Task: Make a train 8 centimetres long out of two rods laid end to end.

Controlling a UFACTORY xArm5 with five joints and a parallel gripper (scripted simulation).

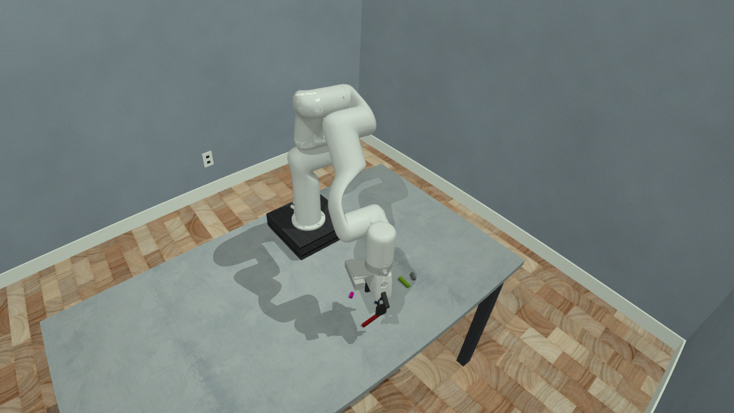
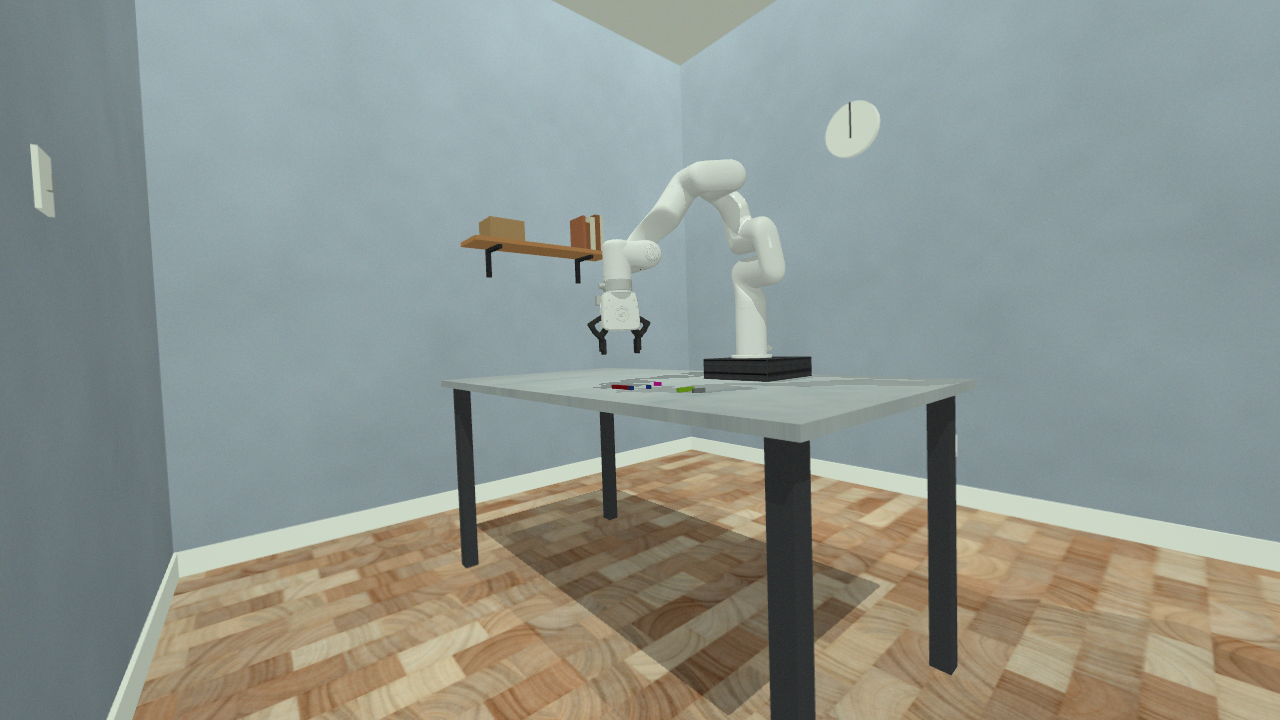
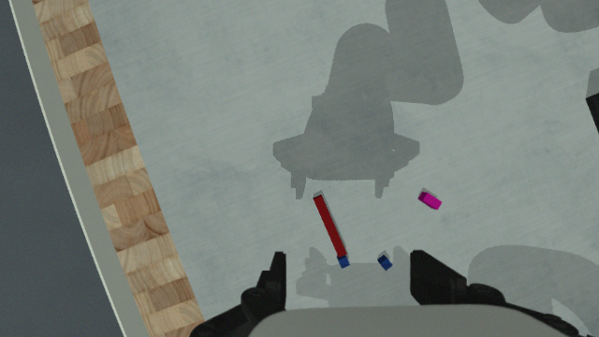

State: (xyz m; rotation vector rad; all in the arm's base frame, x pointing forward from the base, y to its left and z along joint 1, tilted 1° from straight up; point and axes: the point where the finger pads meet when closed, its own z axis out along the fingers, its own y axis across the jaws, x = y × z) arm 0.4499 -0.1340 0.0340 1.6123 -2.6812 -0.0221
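The red rod lies 100 mm below my hand and 10 mm to the right of it. Also, from my hand: lime rod (190 mm to the left, 100 mm below, 30 mm behind); magenta rod (120 mm behind, 100 mm below, 20 mm to the left); grey rod (230 mm to the left, 100 mm below, 20 mm behind).
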